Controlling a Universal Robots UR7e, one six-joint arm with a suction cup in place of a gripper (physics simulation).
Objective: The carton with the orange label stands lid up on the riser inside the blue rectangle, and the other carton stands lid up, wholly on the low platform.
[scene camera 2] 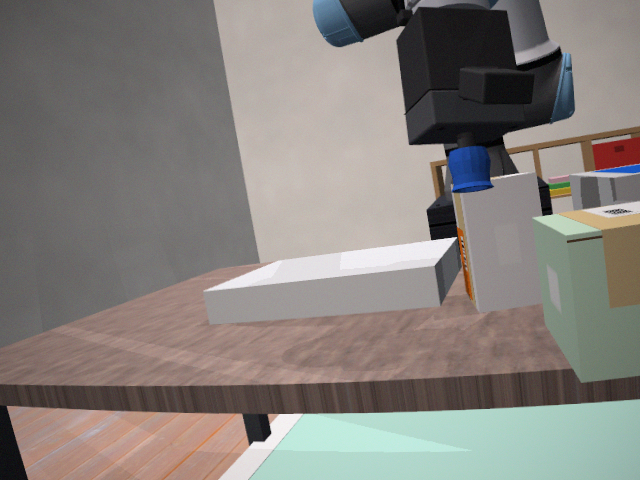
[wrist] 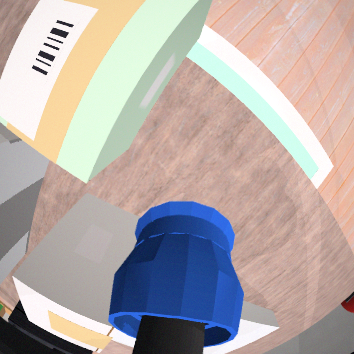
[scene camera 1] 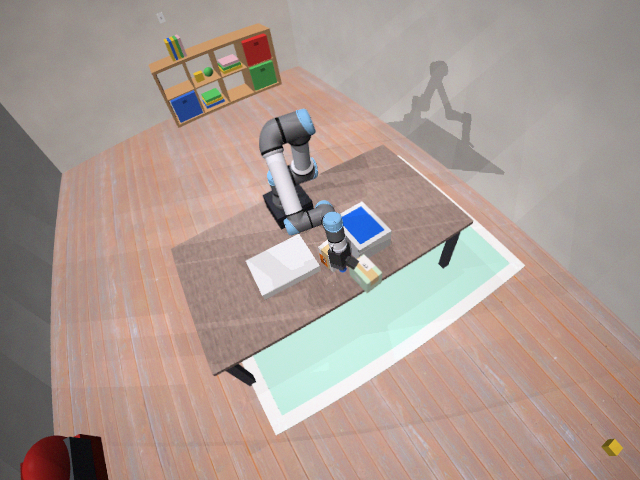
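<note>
The orange-label carton (scene camera 1: 324, 256) (scene camera 2: 504, 248) (wrist: 90, 245) stands upright on the table between the low platform (scene camera 1: 281, 263) (scene camera 2: 320, 299) and the riser (scene camera 1: 378, 245) (scene camera 2: 584, 193). The riser bears the blue rectangle (scene camera 1: 362, 225) (scene camera 2: 622, 169). The green carton (scene camera 1: 366, 276) (scene camera 2: 563, 289) (wrist: 125, 85), with tan tape and a barcode label on top, stands at the table's front edge. My suction cup (scene camera 1: 342, 269) (scene camera 2: 471, 187) (wrist: 185, 225) is at the orange-label carton's upper front left edge in scene camera 2's view. It holds nothing; whether it touches is unclear.
The wooden table (scene camera 1: 222, 310) (scene camera 2: 258, 356) has a mint mat (scene camera 1: 361, 335) on the floor in front of it. A shelf unit (scene camera 1: 223, 42) stands at the back wall. A red object (scene camera 1: 46, 457) and a yellow cube (scene camera 1: 612, 447) show in scene camera 1's view.
</note>
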